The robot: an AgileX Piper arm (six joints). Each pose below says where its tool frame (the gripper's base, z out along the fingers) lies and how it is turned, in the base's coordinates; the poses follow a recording.
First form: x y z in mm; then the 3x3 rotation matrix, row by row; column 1 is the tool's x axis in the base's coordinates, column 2 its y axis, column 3 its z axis. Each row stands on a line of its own.
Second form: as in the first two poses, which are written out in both.
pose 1, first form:
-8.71, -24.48, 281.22
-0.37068, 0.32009, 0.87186
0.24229, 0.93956, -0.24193
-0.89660, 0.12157, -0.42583
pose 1, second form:
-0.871, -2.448, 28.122
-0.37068, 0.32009, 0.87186
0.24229, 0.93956, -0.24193
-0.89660, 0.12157, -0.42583

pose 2, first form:
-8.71, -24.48, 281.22
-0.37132, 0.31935, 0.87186
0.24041, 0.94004, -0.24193
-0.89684, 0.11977, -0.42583
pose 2, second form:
-0.871, -2.448, 28.122
-0.37132, 0.31935, 0.87186
0.24041, 0.94004, -0.24193
-0.89684, 0.11977, -0.42583

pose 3, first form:
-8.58, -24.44, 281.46
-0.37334, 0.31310, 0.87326
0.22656, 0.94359, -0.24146
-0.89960, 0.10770, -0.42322
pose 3, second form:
-0.858, -2.444, 28.146
-0.37334, 0.31310, 0.87326
0.22656, 0.94359, -0.24146
-0.89960, 0.10770, -0.42322

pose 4, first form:
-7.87, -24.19, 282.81
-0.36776, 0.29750, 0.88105
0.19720, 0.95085, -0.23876
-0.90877, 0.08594, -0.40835
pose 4, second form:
-0.787, -2.419, 28.281
-0.36776, 0.29750, 0.88105
0.19720, 0.95085, -0.23876
-0.90877, 0.08594, -0.40835

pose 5, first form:
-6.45, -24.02, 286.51
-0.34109, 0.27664, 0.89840
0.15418, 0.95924, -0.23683
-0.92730, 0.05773, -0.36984
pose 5, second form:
-0.645, -2.402, 28.651
-0.34109, 0.27664, 0.89840
0.15418, 0.95924, -0.23683
-0.92730, 0.05773, -0.36984

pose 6, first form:
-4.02, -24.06, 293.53
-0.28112, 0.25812, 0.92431
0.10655, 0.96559, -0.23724
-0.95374, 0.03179, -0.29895
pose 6, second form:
-0.402, -2.406, 29.353
-0.28112, 0.25812, 0.92431
0.10655, 0.96559, -0.23724
-0.95374, 0.03179, -0.29895

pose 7, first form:
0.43, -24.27, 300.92
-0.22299, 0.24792, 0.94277
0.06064, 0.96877, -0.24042
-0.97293, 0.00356, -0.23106
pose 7, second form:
0.043, -2.427, 30.092
-0.22299, 0.24792, 0.94277
0.06064, 0.96877, -0.24042
-0.97293, 0.00356, -0.23106

